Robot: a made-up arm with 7 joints.
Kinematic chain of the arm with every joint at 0, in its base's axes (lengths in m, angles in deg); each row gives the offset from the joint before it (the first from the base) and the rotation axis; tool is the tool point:
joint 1: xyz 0 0 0.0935 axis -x
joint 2: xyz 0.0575 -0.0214 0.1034 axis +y
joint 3: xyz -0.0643 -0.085 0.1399 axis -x
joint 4: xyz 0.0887 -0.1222 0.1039 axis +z
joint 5: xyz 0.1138 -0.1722 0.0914 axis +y
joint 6: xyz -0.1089 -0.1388 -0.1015 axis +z
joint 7: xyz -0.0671 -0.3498 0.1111 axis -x
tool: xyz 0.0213 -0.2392 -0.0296
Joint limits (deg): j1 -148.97..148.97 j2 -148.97..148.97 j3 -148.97..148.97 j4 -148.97..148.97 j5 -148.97..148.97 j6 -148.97..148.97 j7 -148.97..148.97
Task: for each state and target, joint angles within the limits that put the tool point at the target. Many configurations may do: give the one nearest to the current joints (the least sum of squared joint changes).
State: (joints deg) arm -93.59 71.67 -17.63 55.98 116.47 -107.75 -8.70
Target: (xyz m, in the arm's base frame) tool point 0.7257 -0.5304 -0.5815
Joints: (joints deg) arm -92.12 44.93 -32.33 53.33 94.24 -106.97 -14.34
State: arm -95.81 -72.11 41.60 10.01 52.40 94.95 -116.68
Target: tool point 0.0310 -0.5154 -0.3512
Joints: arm -87.12 -48.76 30.72 27.13 37.68 92.41 -104.56
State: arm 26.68 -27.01 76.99 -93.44 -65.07 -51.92 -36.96
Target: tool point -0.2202 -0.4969 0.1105
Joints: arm 28.30 -36.78 72.60 -105.91 -55.54 -65.51 -33.15
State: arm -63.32 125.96 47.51 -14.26 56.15 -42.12 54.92
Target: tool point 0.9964 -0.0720 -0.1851
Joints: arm -55.14 129.99 25.23 -17.64 17.61 -66.48 67.64
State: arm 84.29 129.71 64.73 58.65 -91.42 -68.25 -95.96
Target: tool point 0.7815 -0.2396 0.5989
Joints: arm 96.02 88.33 78.72 15.00 -77.76 -40.20 -68.21
